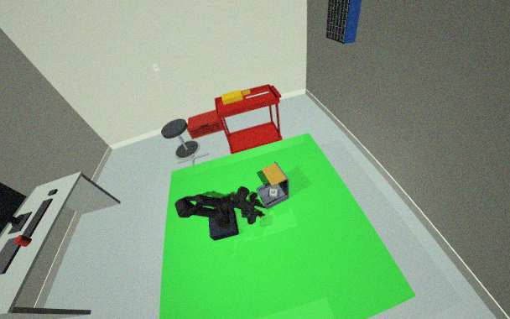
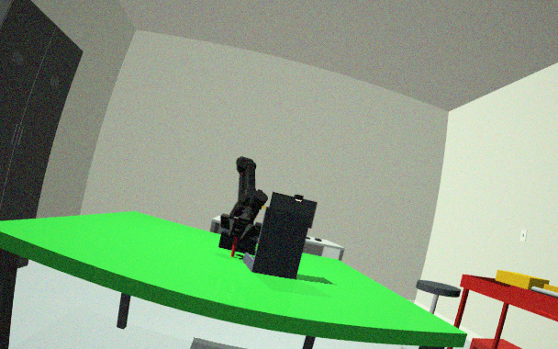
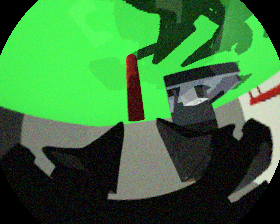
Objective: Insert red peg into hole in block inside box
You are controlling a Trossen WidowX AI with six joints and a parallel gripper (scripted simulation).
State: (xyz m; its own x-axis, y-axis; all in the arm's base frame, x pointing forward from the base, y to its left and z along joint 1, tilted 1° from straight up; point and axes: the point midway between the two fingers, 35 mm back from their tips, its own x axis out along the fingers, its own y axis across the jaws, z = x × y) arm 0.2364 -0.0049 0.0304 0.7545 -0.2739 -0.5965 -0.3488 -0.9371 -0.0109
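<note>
Now: gripper tip 4 cm past the red peg, 1 cm to the right of it and 4 cm above it. Round my gripper tip: orange roof: 12 cm ahead, 14 cm to the left, 14 cm above; box floor: 9 cm ahead, 14 cm to the left, 7 cm below; back wall: 17 cm ahead, 15 cm to the left, 4 cm above.
</note>
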